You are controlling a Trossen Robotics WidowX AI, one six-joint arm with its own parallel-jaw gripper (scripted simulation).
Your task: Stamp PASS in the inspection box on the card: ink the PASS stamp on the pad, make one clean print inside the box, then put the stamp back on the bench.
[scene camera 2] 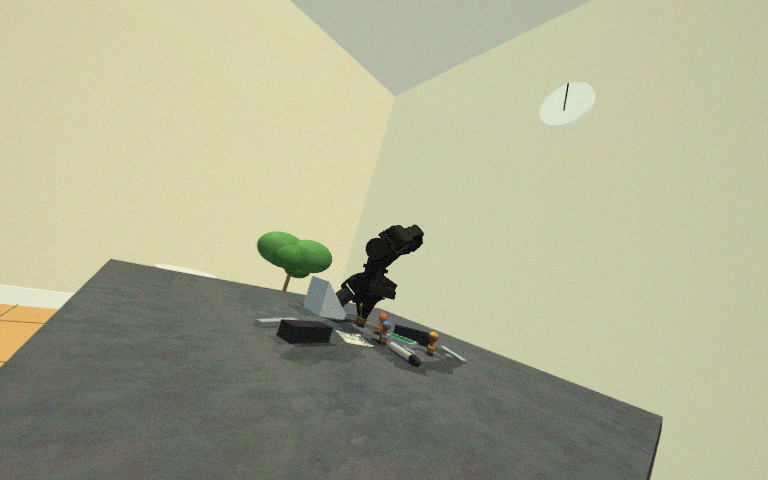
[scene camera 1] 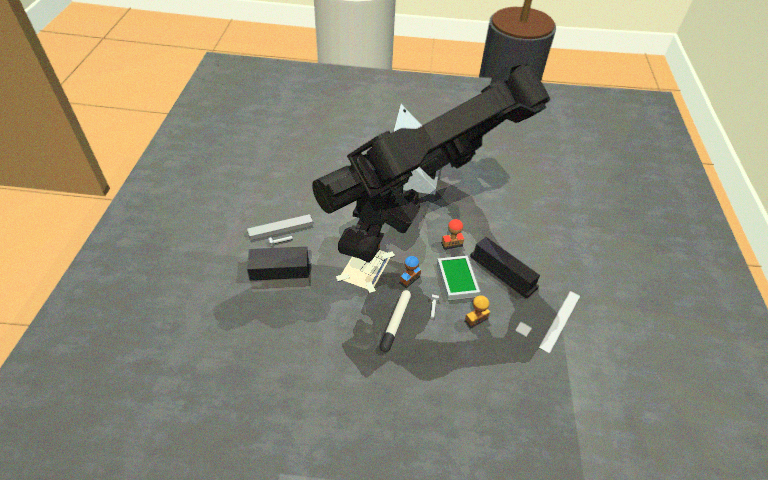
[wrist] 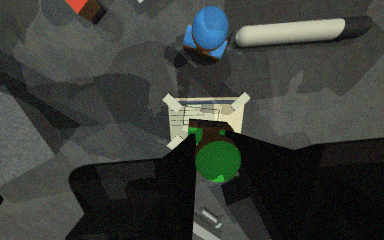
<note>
I see my gripper, a green-knobbed stamp and a blue-knobbed stamp.
My gripper shows as well in scene camera 2 and in the wrist view.
</note>
